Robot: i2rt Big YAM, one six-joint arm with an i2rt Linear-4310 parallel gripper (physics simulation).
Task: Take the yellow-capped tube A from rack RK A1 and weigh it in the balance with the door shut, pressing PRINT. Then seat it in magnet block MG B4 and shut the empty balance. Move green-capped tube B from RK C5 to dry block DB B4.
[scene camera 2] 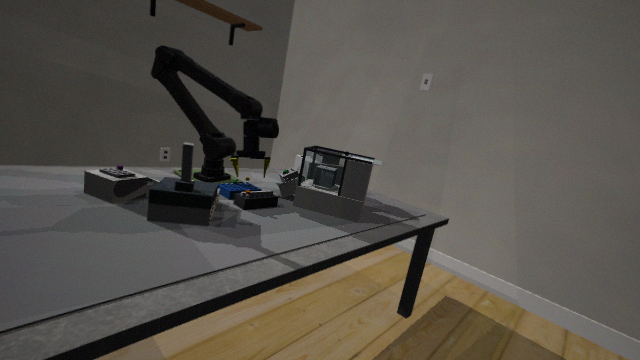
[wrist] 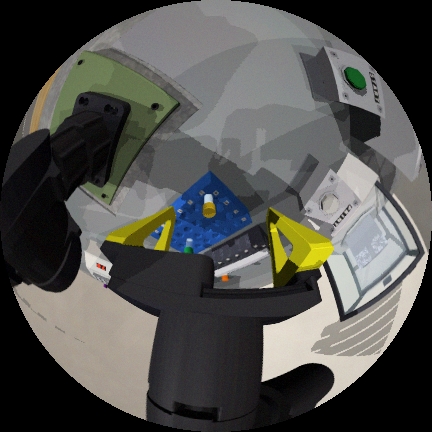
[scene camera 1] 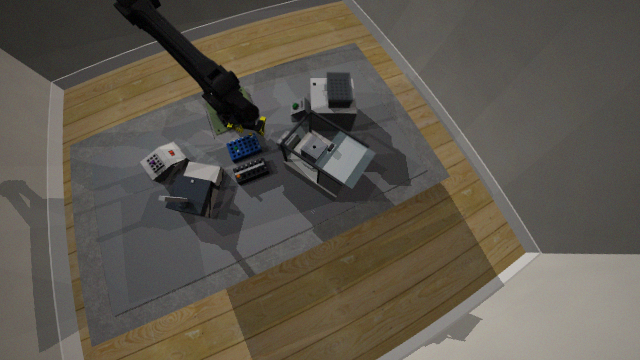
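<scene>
My gripper (scene camera 1: 247,126) (scene camera 2: 251,167) (wrist: 219,211) is open and empty, pointing down above the back of the blue rack (scene camera 1: 247,156) (scene camera 2: 227,194) (wrist: 215,182). Yellow-capped tube A (scene camera 1: 251,134) (scene camera 2: 247,179) (wrist: 209,209) stands in the rack's back corner, below the fingers and between them in the wrist view. Green-capped tube B (scene camera 1: 236,149) (scene camera 2: 236,181) (wrist: 188,249) stands in the same rack. The black magnet block (scene camera 1: 252,177) (scene camera 2: 257,201) lies in front, with an orange-capped tube. The balance (scene camera 1: 300,169) (scene camera 2: 325,202) is right; its pale glass panel (scene camera 1: 347,159) lies back and the chamber top looks open.
PRINT button (wrist: 329,204) is beside the balance; a green button box (scene camera 1: 298,109) (wrist: 355,78) is behind it. A dark holed block (scene camera 1: 339,90), likely the dry block, is at the back right. A keypad unit (scene camera 1: 164,161) and a lidded box (scene camera 1: 192,195) (scene camera 2: 182,205) stand left.
</scene>
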